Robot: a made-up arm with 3 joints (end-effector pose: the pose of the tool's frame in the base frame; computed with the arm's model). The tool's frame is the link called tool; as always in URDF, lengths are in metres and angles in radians. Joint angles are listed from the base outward.
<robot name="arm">
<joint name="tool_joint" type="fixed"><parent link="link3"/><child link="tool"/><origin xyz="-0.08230 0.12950 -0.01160" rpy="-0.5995 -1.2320 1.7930"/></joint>
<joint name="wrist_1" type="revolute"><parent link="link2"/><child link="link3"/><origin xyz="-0.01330 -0.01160 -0.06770" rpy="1.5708 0.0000 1.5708"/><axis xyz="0 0 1"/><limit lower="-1.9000" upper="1.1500"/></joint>
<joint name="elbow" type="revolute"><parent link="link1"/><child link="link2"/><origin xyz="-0.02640 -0.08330 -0.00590" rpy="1.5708 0.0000 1.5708"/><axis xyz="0 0 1"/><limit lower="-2.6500" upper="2.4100"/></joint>
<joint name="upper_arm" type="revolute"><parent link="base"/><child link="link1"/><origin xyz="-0.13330 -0.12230 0.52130" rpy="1.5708 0.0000 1.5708"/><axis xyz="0 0 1"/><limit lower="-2.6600" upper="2.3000"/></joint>
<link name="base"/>
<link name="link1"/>
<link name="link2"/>
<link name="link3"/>
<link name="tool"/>
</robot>
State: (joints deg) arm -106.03 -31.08 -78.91
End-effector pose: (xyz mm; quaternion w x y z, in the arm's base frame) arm -41.0 -176.6 524.9 0.2751 -0.5578 -0.5012 0.6017
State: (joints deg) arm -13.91 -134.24 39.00
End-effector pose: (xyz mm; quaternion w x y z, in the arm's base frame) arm -11.8 -209.1 359.0 0.2680 0.4259 0.4575 -0.7332
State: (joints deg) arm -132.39 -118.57 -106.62
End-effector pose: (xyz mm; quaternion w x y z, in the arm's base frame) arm -182.4 -51.5 527.5 0.0045 0.0809 -0.6767 0.7318
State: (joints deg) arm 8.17 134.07 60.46
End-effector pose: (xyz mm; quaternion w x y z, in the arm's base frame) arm -42.4 -230.6 558.7 0.3399 0.9132 0.1483 -0.1690
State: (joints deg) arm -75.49 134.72 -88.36
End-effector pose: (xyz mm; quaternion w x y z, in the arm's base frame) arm -238.2 -267.5 492.1 0.5831 -0.6179 0.4835 -0.2107
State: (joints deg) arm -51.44 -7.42 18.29
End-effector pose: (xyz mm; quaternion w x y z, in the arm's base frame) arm -265.3 -218.0 441.1 0.5906 0.0736 -0.1962 0.7793
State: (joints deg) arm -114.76 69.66 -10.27
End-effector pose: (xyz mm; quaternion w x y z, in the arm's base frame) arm -186.7 -166.7 488.9 0.8388 -0.4859 0.1542 0.1911
